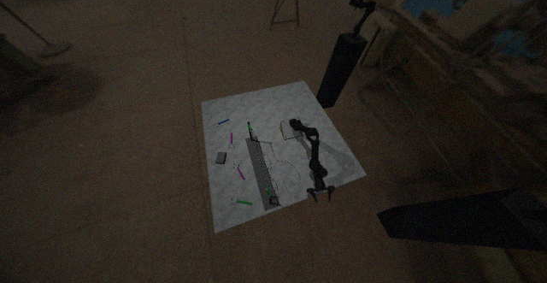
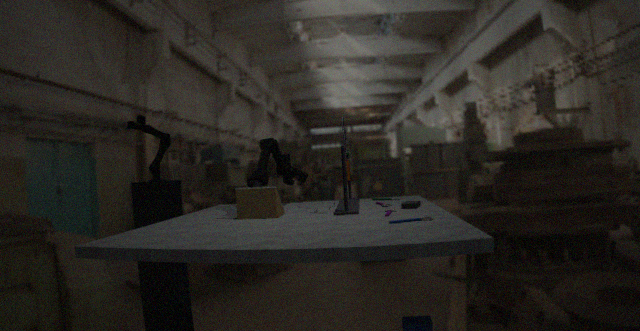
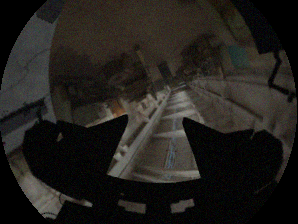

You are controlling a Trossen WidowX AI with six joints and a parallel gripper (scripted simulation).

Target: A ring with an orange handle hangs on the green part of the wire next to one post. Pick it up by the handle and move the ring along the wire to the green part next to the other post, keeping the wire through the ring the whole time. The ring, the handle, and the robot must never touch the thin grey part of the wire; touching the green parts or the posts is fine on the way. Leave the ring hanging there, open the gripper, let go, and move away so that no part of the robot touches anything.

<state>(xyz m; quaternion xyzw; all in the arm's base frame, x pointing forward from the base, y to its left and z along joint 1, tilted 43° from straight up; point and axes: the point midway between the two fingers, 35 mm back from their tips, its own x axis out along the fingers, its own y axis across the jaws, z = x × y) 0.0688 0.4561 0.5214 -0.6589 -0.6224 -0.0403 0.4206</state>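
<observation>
Now: the ring with orange handle 330 mm ahead of my gripper tip, 180 mm to the right of it and 50 mm above it. The rest, counted from my gripper tip: grey block: 650 mm ahead, 600 mm to the right, 170 mm below.
</observation>
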